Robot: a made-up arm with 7 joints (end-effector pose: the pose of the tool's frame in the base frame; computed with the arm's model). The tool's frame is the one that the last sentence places.
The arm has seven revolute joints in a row. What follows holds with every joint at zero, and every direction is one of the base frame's. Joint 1 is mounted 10 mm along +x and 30 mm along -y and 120 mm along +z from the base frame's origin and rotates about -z. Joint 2 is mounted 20 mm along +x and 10 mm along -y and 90 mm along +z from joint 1 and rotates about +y. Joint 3 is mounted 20 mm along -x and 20 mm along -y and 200 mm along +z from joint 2 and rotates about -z. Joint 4 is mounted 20 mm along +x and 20 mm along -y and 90 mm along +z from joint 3 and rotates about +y. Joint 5 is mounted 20 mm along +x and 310 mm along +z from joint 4 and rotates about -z. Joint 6 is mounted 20 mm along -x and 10 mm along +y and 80 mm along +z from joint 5 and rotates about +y. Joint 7 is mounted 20 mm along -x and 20 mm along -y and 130 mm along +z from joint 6 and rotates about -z. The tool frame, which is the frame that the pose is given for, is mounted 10 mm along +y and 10 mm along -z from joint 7; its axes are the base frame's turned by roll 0.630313, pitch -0.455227 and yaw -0.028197 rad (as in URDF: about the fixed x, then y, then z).
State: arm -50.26 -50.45 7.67 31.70 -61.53 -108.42 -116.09
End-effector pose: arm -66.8 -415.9 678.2 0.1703 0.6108 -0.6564 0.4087
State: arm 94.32 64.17 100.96 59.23 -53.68 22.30 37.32
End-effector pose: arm -511.0 -431.2 546.5 -0.3447 -0.1867 0.8764 0.2797
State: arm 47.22 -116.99 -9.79 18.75 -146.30 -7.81 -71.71
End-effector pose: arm -527.1 496.9 87.9 -0.2689 0.7226 0.5974 0.2206
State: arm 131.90 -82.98 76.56 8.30 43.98 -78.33 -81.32
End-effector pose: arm 445.5 456.2 341.8 0.6886 0.0973 0.7185 0.0101
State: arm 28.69 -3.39 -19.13 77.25 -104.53 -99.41 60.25
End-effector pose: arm 331.9 -259.6 544.2 0.8108 -0.0513 -0.4875 0.3199
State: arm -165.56 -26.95 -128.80 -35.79 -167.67 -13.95 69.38
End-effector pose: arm 247.7 92.1 934.2 0.2984 0.0279 0.3153 0.9004
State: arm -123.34 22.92 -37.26 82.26 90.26 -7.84 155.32
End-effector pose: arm -528.3 221.0 392.4 0.2885 -0.8994 -0.1203 0.3057
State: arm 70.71 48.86 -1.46 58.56 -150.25 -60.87 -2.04
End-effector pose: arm 112.2 -640.1 139.6 -0.8142 0.5624 0.0656 0.1284
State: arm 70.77 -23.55 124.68 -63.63 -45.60 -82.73 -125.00
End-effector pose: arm 298.9 150.3 600.7 -0.2506 0.6622 -0.1388 0.6924
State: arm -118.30 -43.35 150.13 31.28 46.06 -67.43 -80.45
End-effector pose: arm 419.3 -418.8 624.2 0.2901 0.0429 0.2099 0.9327
